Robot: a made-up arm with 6 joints.
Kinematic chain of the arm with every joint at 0, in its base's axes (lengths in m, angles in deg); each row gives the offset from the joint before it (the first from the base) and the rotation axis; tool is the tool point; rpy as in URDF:
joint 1: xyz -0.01 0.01 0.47 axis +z
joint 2: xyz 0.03 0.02 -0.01 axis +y
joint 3: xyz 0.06 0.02 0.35 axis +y
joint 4: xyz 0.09 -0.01 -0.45 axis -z
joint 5: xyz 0 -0.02 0 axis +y
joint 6: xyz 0.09 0 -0.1 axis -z
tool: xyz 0 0.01 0 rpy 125.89 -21.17 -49.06
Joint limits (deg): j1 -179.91..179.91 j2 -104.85..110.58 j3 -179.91..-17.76 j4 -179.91..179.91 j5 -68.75..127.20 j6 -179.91..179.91
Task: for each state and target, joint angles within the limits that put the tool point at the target. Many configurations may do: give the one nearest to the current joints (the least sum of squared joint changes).
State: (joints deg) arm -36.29 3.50 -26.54 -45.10 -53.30 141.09
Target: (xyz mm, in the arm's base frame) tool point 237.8 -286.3 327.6
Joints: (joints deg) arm -67.19 26.15 -17.76 -51.86 -68.75 141.20
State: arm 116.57 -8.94 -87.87 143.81 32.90 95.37
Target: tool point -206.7 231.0 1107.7
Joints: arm 127.29 -44.24 -78.92 145.39 27.06 95.80
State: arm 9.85 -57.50 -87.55 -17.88 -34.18 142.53
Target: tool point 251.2 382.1 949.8
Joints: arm 45.49 -25.24 -56.60 -30.84 -30.55 142.05
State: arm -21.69 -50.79 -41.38 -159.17 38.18 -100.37
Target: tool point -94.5 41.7 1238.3
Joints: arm -2.71 -62.45 -87.61 -149.66 57.60 -99.11
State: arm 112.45 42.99 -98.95 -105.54 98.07 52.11
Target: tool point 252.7 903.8 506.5
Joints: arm 76.35 58.64 -126.60 -112.23 82.43 54.56
